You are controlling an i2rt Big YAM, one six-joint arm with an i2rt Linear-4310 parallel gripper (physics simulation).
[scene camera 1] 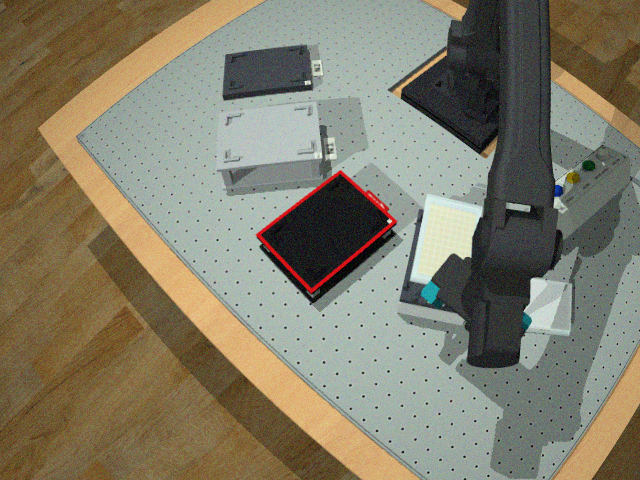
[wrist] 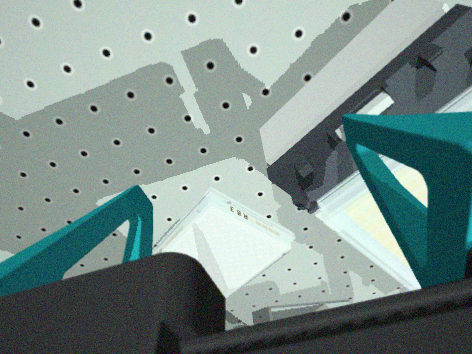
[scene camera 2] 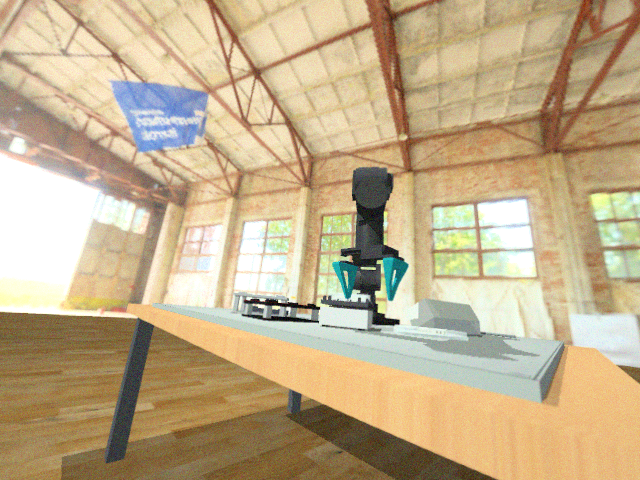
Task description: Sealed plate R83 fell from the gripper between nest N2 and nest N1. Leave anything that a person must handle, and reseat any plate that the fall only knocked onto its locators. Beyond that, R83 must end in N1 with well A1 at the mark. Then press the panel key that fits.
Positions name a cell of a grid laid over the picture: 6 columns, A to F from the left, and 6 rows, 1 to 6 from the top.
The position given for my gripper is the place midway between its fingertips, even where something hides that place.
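Note:
On scene camera 1 you'd see a dark station with grey base (scene camera 1: D4), my gripper (scene camera 1: E5) and a clear plate (scene camera 1: F4). My gripper is open, and it touches the dark station with grey base. Scene camera 2 gives me my gripper (scene camera 2: D4) and the dark station with grey base (scene camera 2: D4) again. And in the wrist view there's my gripper (wrist: D3), plus the dark station with grey base (wrist: F2) and the clear plate (wrist: C5).

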